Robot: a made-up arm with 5 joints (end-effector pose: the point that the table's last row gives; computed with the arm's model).
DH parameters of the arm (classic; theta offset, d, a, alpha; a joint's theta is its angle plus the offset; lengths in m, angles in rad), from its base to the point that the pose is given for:
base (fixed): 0 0.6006 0.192 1.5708
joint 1: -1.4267 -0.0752 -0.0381 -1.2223
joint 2: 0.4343 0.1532 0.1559 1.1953
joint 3: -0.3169 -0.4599 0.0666 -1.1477
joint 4: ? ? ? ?
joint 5: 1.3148 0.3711 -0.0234 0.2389
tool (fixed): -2.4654 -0.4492 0 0
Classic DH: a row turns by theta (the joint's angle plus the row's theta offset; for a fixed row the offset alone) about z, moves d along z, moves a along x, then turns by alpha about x.
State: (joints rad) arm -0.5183 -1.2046 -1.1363 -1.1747 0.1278
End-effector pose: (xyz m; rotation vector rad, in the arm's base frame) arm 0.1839 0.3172 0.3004 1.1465 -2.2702 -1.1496
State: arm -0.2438 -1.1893 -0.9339 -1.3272 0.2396
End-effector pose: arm 0.2525 0.3226 0.3007 1.4579 -2.3384 -1.0773
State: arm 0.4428 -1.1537 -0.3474 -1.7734 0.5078
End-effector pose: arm 0.4261 0.3381 0.3635 -2.0309 2.2269 0.2397
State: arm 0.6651 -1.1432 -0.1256 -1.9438 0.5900
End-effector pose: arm 0.4791 0.3423 0.4070 -2.0143 2.1283 -0.2033
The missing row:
joint 4: 1.2105 -0.1048 0.006 -1.7211
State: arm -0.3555 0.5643 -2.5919 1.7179 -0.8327
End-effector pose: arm 0.4329 0.3491 1.0999 -0.3247 2.6362 -0.6622
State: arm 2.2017 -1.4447 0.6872 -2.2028 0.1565
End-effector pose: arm 0.5429 0.2418 0.8712 -0.6688 1.0119 -2.4000
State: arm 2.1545 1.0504 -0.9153 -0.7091 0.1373
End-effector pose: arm -0.0915 0.1586 0.3365 -1.4596 -1.6910 0.4258
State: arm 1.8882 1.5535 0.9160 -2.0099 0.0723
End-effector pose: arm -0.2136 0.0755 0.2557 0.0983 -1.5817 -0.3683
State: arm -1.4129 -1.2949 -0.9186 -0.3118 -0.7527
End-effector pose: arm -0.0404 0.3432 0.5824 2.1467 -1.9252 -0.9137
